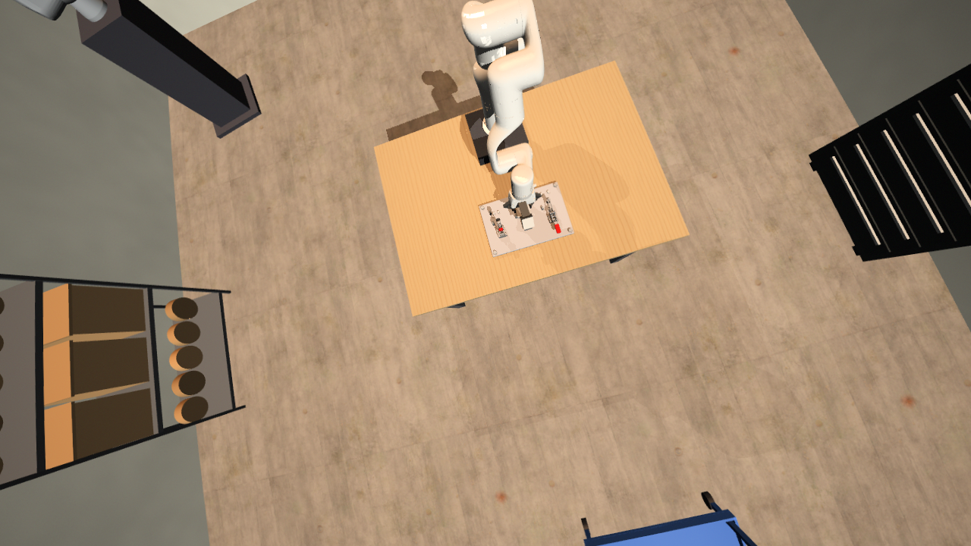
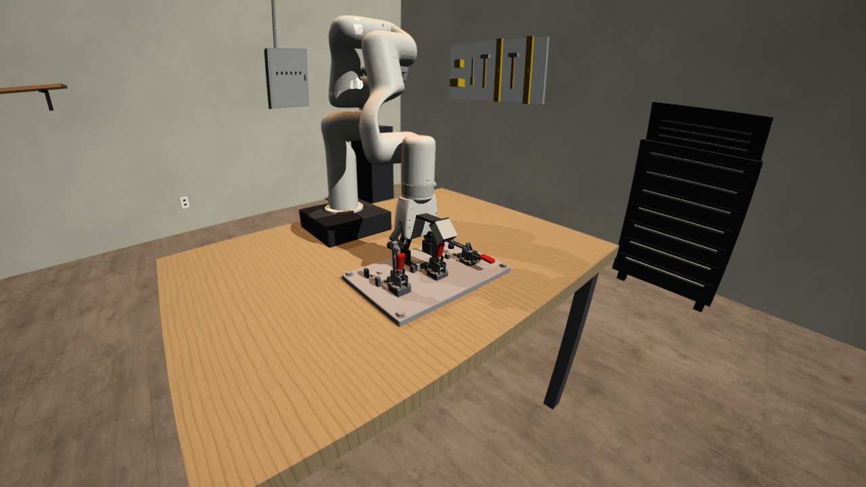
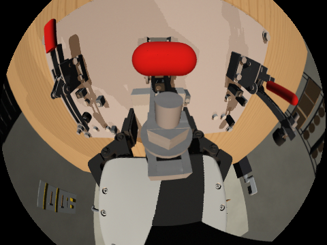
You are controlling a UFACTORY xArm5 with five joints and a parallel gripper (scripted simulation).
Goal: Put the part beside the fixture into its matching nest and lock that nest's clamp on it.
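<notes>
The flat part is 10 mm below my hand. Also, from my hand: grey fixture plate: 50 mm ahead, 10 mm to the right, 40 mm below.
</notes>
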